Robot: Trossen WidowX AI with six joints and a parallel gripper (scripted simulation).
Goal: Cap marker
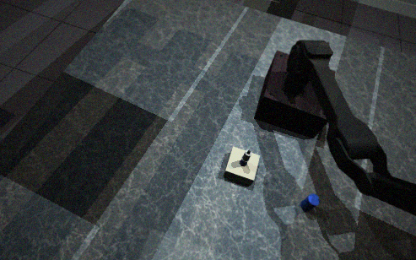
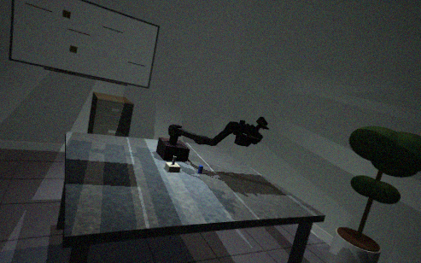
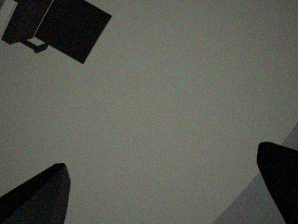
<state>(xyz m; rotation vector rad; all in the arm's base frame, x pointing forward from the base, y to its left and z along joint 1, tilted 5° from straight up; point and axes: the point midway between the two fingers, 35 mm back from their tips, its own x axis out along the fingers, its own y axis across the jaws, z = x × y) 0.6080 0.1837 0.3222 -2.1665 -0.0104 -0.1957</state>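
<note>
My gripper tip is 370 mm past the blue cap, 350 mm above it and 100 mm to the left of it. The rest, counted from my gripper tip: holder block: 420 mm behind, 360 mm below, 280 mm to the right.
</note>
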